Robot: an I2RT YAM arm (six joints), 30 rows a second.
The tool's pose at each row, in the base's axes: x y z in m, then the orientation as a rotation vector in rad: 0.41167 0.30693 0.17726 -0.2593 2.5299 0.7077; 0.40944 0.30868 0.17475 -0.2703 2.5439 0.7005; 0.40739 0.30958 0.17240 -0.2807 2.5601 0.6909; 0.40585 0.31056 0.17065 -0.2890 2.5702 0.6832; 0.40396 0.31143 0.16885 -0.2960 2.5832 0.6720; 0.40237 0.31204 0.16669 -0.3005 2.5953 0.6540; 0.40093 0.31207 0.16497 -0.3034 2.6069 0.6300; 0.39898 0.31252 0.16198 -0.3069 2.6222 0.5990; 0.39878 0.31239 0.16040 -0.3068 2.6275 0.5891; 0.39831 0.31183 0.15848 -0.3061 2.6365 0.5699; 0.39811 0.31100 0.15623 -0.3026 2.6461 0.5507; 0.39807 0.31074 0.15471 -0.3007 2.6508 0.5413; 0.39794 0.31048 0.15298 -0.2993 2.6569 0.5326; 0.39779 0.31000 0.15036 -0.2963 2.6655 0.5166; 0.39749 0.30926 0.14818 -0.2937 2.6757 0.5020; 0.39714 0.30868 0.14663 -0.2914 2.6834 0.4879
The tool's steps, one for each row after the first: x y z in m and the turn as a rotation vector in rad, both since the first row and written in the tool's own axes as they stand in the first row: 0.00311 0.00107 0.00187 0.0045 0.0150 -0.0050; 0.00603 0.00144 0.00325 0.0111 0.0317 -0.0096; 0.00820 0.00198 0.00443 0.0160 0.0423 -0.0139; 0.01070 0.00251 0.00545 0.0238 0.0549 -0.0174; 0.01314 0.00257 0.00672 0.0367 0.0652 -0.0211; 0.01525 0.00229 0.00742 0.0539 0.0741 -0.0252; 0.01843 0.00197 0.00907 0.0762 0.0860 -0.0302; 0.01941 0.00123 0.01009 0.0835 0.0899 -0.0309; 0.02082 0.00007 0.01103 0.0977 0.0963 -0.0322; 0.02218 -0.00156 0.01217 0.1124 0.1026 -0.0314; 0.02300 -0.00242 0.01315 0.1197 0.1056 -0.0309; 0.02401 -0.00336 0.01424 0.1264 0.1102 -0.0302; 0.02550 -0.00486 0.01587 0.1387 0.1162 -0.0293; 0.02691 -0.00634 0.01697 0.1499 0.1240 -0.0278; 0.02803 -0.00740 0.01767 0.1606 0.1296 -0.0272
